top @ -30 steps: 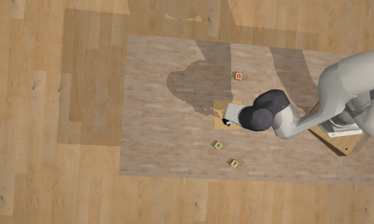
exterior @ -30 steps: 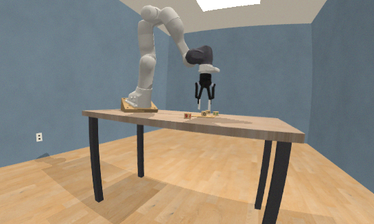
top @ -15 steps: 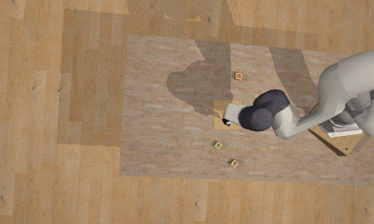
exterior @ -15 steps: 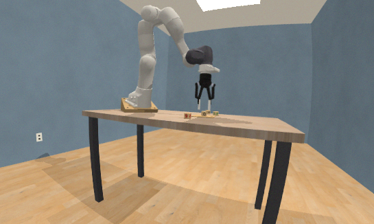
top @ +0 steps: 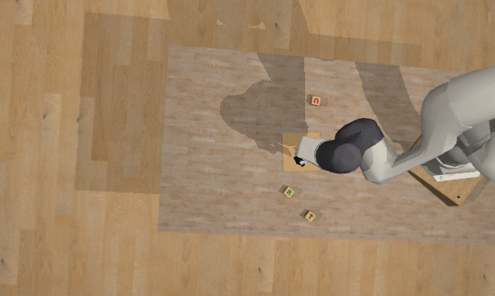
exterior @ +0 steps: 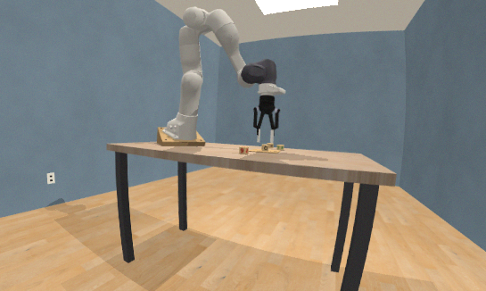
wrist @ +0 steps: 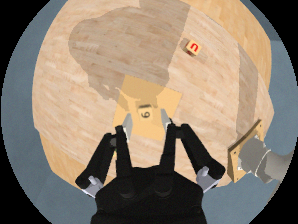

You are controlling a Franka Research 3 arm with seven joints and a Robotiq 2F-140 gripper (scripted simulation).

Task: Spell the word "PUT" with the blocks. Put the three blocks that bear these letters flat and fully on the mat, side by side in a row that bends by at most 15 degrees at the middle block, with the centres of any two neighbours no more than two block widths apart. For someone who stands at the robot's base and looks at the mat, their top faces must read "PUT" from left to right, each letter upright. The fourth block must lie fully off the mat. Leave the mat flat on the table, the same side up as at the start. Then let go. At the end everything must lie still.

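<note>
Right now the block marked 6 is 6 cm below my hand. Also, from my hand: green P block (4 cm ahead, 15 cm to the left, 6 cm below); then red U block (3 cm behind, 18 cm to the right, 6 cm below); then tan mat (7 cm below).
</note>
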